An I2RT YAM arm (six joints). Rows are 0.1 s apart.
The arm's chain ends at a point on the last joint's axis. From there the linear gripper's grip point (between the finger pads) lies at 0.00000 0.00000 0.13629 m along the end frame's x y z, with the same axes.
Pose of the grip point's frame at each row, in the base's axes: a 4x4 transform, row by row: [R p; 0 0 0 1], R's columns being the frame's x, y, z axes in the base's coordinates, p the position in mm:
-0.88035 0.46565 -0.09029 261.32; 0.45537 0.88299 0.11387 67.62; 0.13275 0.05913 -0.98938 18.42; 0 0 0 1
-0.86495 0.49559 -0.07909 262.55; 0.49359 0.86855 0.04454 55.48; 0.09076 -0.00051 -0.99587 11.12; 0 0 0 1
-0.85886 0.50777 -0.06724 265.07; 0.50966 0.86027 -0.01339 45.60; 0.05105 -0.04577 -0.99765 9.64; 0 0 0 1
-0.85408 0.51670 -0.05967 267.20; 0.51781 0.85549 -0.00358 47.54; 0.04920 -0.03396 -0.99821 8.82; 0 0 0 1
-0.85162 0.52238 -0.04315 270.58; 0.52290 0.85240 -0.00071 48.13; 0.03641 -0.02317 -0.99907 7.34; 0 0 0 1
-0.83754 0.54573 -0.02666 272.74; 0.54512 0.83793 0.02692 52.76; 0.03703 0.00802 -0.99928 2.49; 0 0 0 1
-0.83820 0.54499 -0.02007 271.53; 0.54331 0.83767 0.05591 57.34; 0.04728 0.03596 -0.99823 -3.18; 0 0 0 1
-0.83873 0.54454 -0.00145 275.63; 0.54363 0.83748 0.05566 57.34; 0.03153 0.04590 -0.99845 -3.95; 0 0 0 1
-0.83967 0.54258 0.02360 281.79; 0.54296 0.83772 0.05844 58.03; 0.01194 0.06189 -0.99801 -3.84; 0 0 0 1
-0.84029 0.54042 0.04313 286.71; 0.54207 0.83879 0.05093 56.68; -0.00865 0.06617 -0.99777 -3.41; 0 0 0 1
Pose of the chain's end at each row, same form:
-0.88035 0.46565 -0.09029 273.63; 0.45537 0.88299 0.11387 52.10; 0.13275 0.05913 -0.98938 153.26; 0 0 0 1
-0.86495 0.49559 -0.07909 273.33; 0.49359 0.86855 0.04454 49.41; 0.09076 -0.00051 -0.99587 146.85; 0 0 0 1
-0.85886 0.50777 -0.06724 274.23; 0.50966 0.86027 -0.01339 47.42; 0.05105 -0.04577 -0.99765 145.61; 0 0 0 1
-0.85408 0.51670 -0.05967 275.33; 0.51781 0.85549 -0.00358 48.03; 0.04920 -0.03396 -0.99821 144.87; 0 0 0 1
-0.85162 0.52238 -0.04315 276.46; 0.52290 0.85240 -0.00071 48.23; 0.03641 -0.02317 -0.99907 143.50; 0 0 0 1
-0.83754 0.54573 -0.02666 276.37; 0.54512 0.83793 0.02692 49.09; 0.03703 0.00802 -0.99928 138.68; 0 0 0 1
-0.83820 0.54499 -0.02007 274.27; 0.54331 0.83767 0.05591 49.72; 0.04728 0.03596 -0.99823 132.87; 0 0 0 1
-0.83873 0.54454 -0.00145 275.83; 0.54363 0.83748 0.05566 49.75; 0.03153 0.04590 -0.99845 132.13; 0 0 0 1
-0.83967 0.54258 0.02360 278.57; 0.54296 0.83772 0.05844 50.07; 0.01194 0.06189 -0.99801 132.18; 0 0 0 1
-0.84029 0.54042 0.04313 280.83; 0.54207 0.83879 0.05093 49.74; -0.00865 0.06617 -0.99777 132.58; 0 0 0 1

